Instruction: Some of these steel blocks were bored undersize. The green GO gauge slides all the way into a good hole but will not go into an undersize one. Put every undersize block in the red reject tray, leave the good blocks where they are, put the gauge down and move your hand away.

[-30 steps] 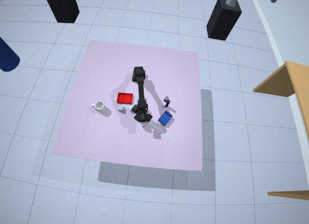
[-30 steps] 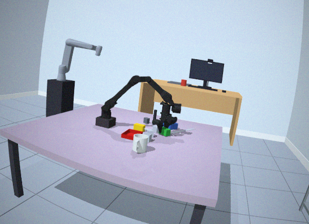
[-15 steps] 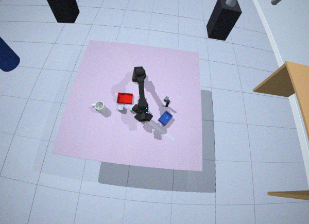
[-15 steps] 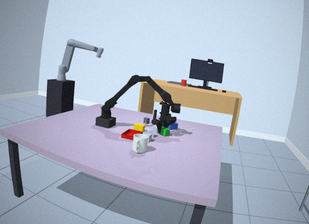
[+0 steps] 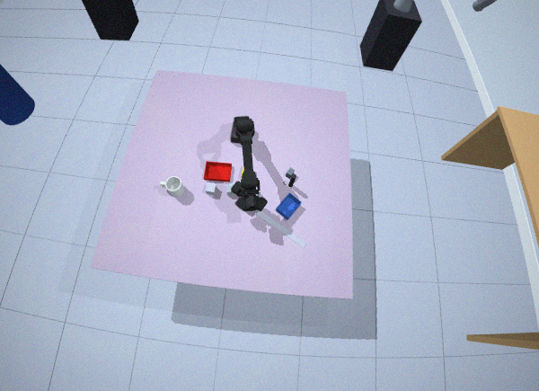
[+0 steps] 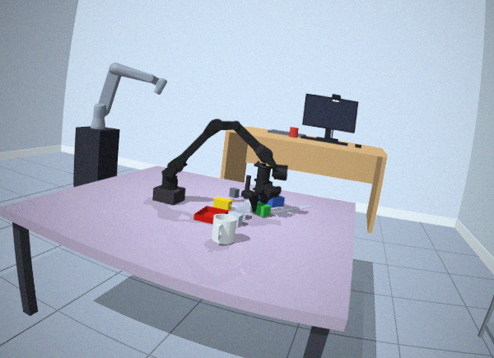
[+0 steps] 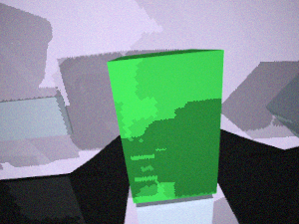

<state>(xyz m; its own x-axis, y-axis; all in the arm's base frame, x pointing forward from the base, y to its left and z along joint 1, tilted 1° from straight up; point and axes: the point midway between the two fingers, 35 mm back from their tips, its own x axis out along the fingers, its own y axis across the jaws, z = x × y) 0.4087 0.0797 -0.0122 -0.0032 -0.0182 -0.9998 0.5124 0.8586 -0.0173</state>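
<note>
Now: the green GO gauge 10 mm behind my gripper tip, 10 mm to the left of it and 20 mm above it. Round my gripper tip: blue bin (10 mm ahead, 210 mm to the left); then steel block (40 mm behind, 200 mm to the right, 10 mm above); then yellow gauge (130 mm behind, 30 mm to the right, 10 mm above).
</note>
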